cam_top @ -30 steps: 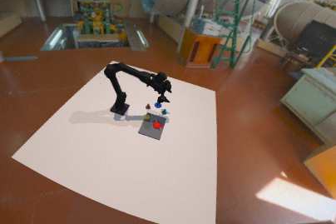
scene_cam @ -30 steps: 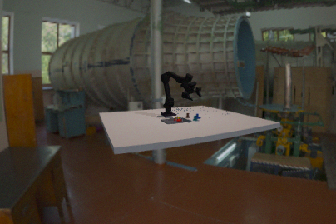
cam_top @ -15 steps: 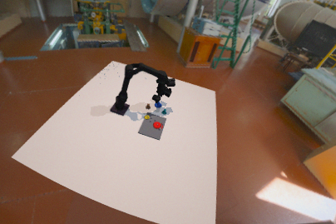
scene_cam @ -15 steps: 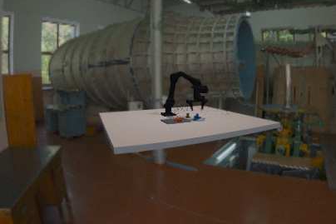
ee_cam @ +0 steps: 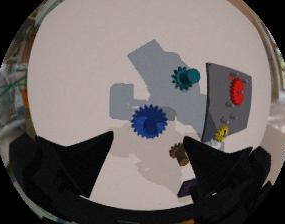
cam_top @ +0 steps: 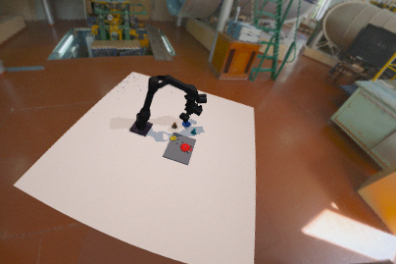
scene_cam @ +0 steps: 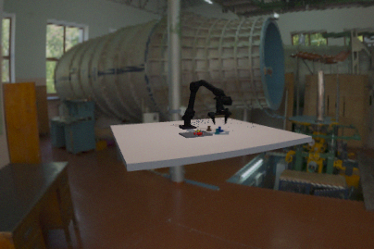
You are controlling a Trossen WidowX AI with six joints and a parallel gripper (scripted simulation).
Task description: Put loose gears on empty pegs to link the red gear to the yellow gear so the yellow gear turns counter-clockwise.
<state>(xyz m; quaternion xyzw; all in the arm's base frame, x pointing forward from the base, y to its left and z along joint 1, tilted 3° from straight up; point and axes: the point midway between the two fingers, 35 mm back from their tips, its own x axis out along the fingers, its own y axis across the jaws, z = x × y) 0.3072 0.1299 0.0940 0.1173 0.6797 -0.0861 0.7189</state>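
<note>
Now: gripper tip 40 mm above the blue gear. Round my gripper tip: brown gear 80 mm behind, 50 mm to the right, 40 mm below; then teal gear 70 mm to the right, 60 mm ahead, 40 mm below; then yellow gear 170 mm to the right, 70 mm behind, 40 mm below.
</note>
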